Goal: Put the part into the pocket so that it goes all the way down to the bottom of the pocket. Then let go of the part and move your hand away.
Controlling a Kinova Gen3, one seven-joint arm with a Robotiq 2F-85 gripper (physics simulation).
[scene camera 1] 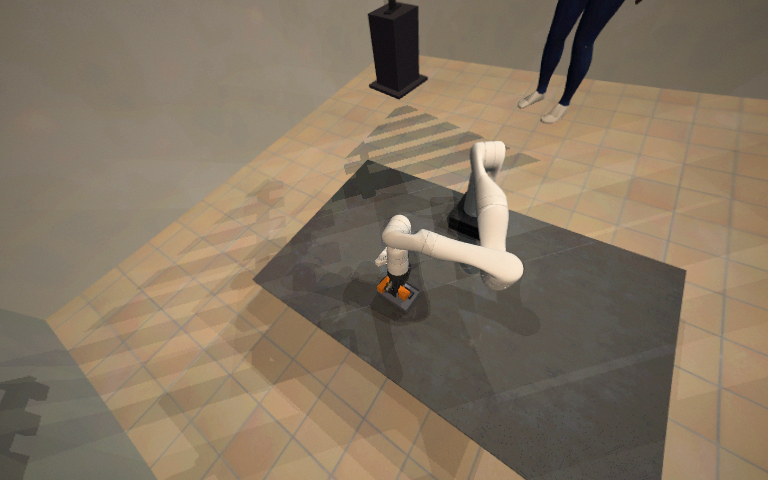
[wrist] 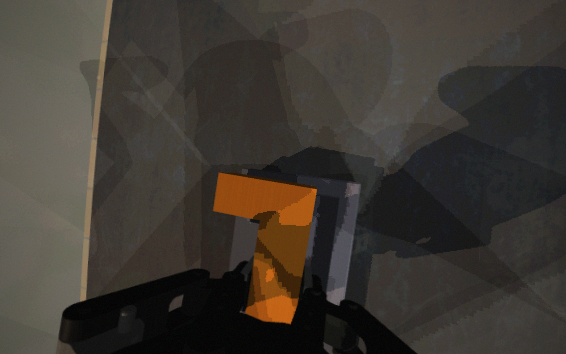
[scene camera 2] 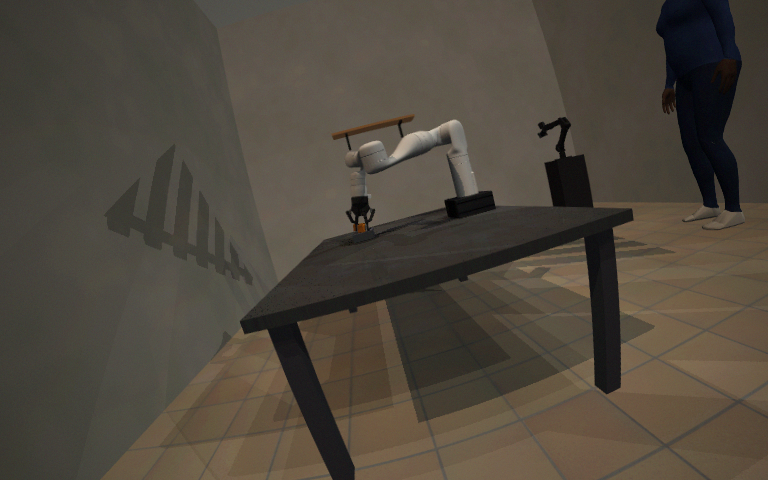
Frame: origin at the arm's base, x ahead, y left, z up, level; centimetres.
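Seen in the pictures: gripper, fingertip midpoint: (scene camera 1: 398,293) (wrist: 279,273) (scene camera 2: 362,232); arm's base, link origin: (scene camera 1: 474,208) (scene camera 2: 467,195).
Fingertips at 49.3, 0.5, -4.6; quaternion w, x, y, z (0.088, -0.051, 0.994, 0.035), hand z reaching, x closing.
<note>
Pixels of each thing's top centre, then the offset from my fingertips to it, as dx, dy, dz. Level surfaces: height alone.
- orange part, top centre: (wrist: 245,272) (scene camera 1: 392,288) (scene camera 2: 357,223) +1.3, -1.4, +4.1
- grey block with the pocket, top centre: (wrist: 283,268) (scene camera 1: 397,291) (scene camera 2: 363,231) -0.2, -0.7, +0.3
- dark table, surface height: dz -3.3
The orange part (scene camera 1: 404,292) (scene camera 2: 359,228) (wrist: 265,196) is an angular piece with a long bar and an arm jutting left at its far end in the wrist view. My gripper (scene camera 1: 397,286) (scene camera 2: 360,221) (wrist: 279,273) is shut on its long bar. The grey block with the pocket (scene camera 1: 405,308) (scene camera 2: 363,236) (wrist: 348,240) lies beneath it. In the wrist view the part sits toward the block's left; its arm reaches past the left wall, and a dark strip of pocket shows on its right. The part appears above the rim; its underside and the pocket floor beneath it are hidden.
The dark table (scene camera 1: 543,339) (scene camera 2: 441,254) carries the block near one edge, which shows at left in the wrist view. The arm's black base (scene camera 1: 464,225) (scene camera 2: 470,204) stands on the table. A dark pedestal (scene camera 1: 394,50) (scene camera 2: 569,181) and a person (scene camera 1: 577,50) (scene camera 2: 702,101) stand beyond it.
</note>
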